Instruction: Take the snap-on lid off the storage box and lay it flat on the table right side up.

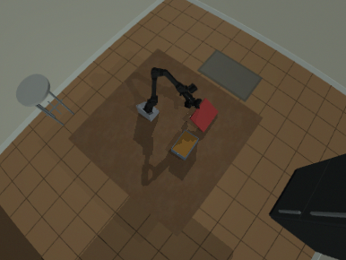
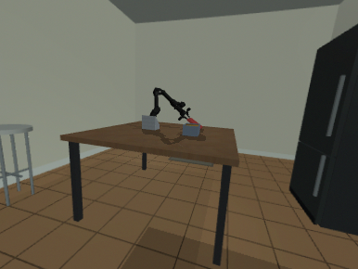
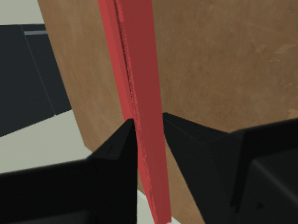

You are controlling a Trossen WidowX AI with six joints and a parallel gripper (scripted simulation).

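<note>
Now: gripper tip 70 mm short of the red lid, 40 mm above it and 10 mm to the right of it. Round my gripper tip: storage box (310 mm to the right, 120 mm ahead, 60 mm below).
</note>
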